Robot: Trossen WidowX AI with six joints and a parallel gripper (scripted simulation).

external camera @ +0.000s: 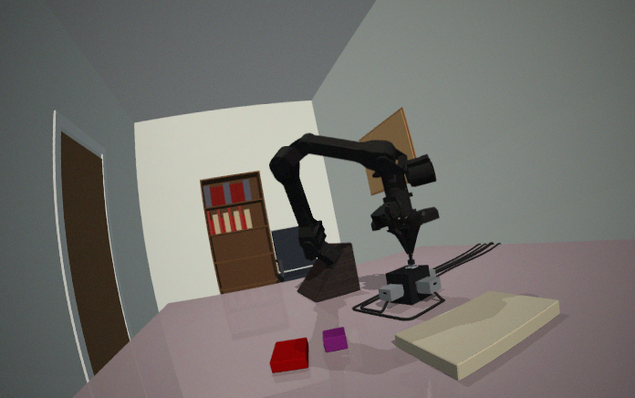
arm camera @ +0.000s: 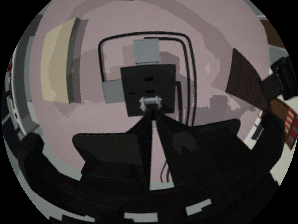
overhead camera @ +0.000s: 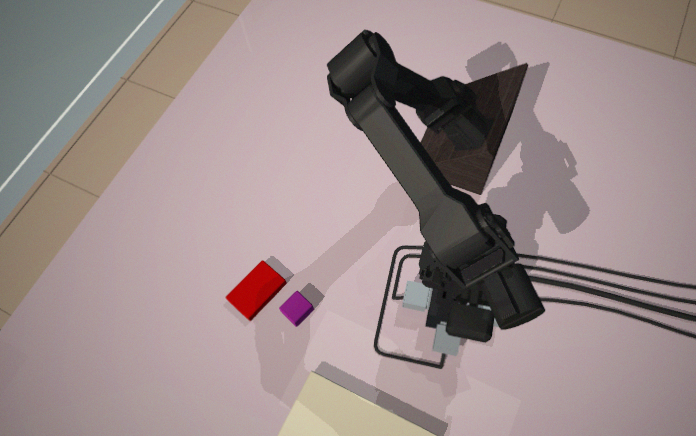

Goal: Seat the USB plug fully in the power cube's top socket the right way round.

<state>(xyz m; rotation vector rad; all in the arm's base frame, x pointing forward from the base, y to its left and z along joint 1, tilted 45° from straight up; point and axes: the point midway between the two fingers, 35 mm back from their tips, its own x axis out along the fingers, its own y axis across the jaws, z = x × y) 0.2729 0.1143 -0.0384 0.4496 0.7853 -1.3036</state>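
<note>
Right now the usb plug is 2 cm below my gripper tip. From my gripper tip the other things lie so: purple cube: 26 cm to the right, 13 cm ahead, 10 cm below; beige slab: 29 cm ahead, 10 cm below, 6 cm to the right; red block: 34 cm to the right, 14 cm ahead, 10 cm below.
</note>
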